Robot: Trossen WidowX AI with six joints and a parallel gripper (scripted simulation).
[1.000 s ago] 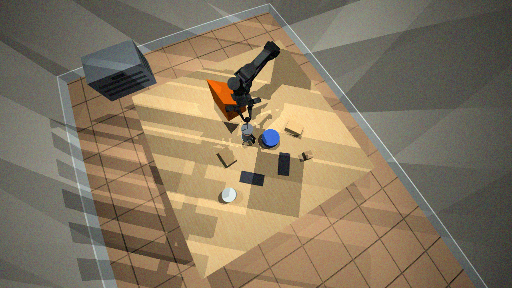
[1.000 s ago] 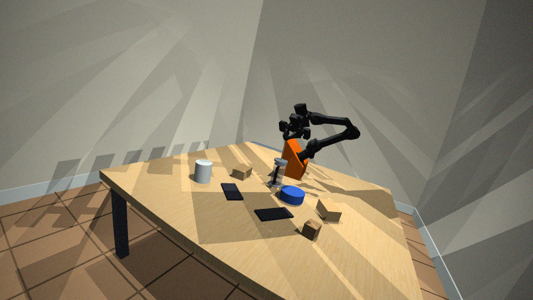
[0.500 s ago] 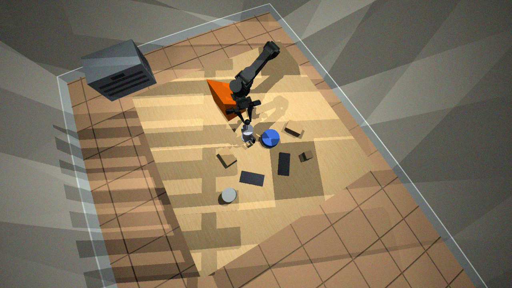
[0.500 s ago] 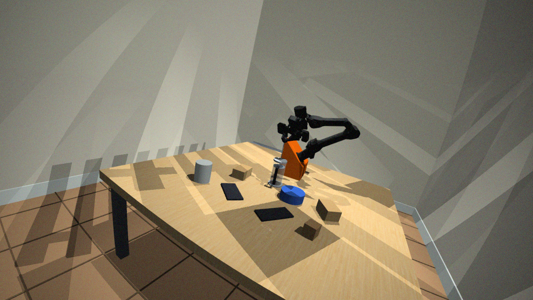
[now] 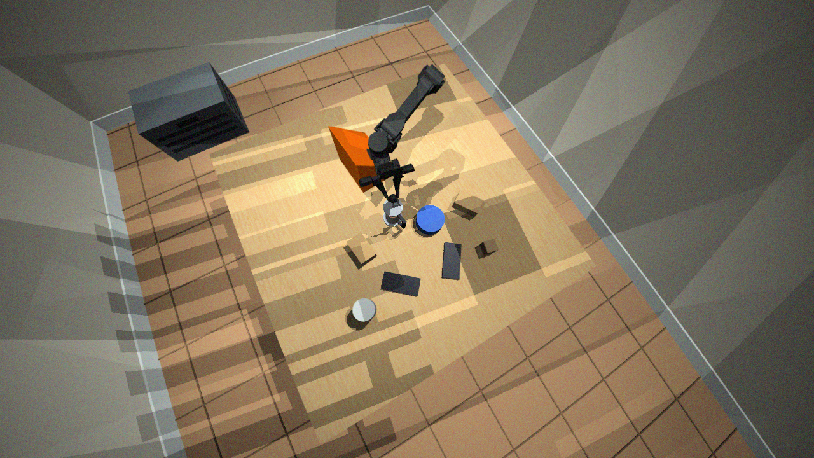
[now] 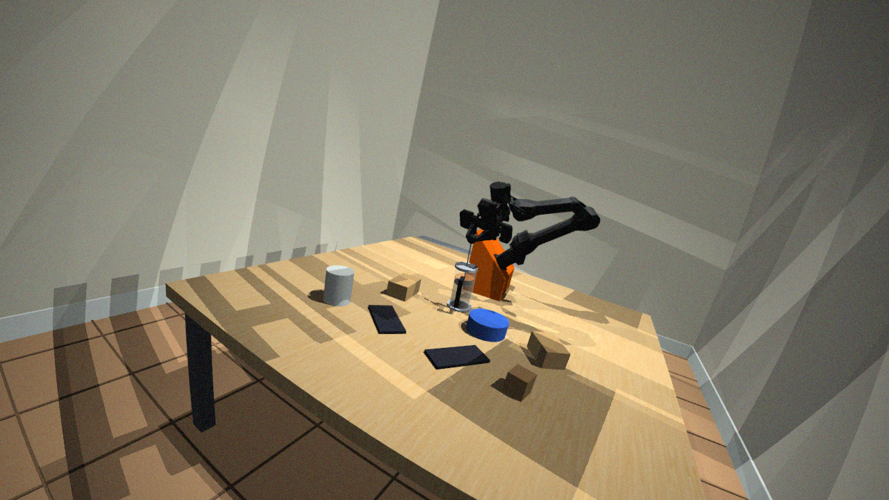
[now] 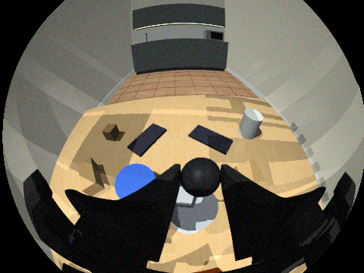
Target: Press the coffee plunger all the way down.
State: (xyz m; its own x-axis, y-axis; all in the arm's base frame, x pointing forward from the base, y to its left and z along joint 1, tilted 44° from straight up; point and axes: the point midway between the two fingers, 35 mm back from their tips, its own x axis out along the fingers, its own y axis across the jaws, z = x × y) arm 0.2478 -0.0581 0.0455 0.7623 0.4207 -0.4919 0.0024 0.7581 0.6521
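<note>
My gripper tip is 120 mm above the coffee press and 10 mm to the right of it. Also, from my gripper tip: blue round dish (220 mm below, 150 mm to the left, 50 mm ahead).
</note>
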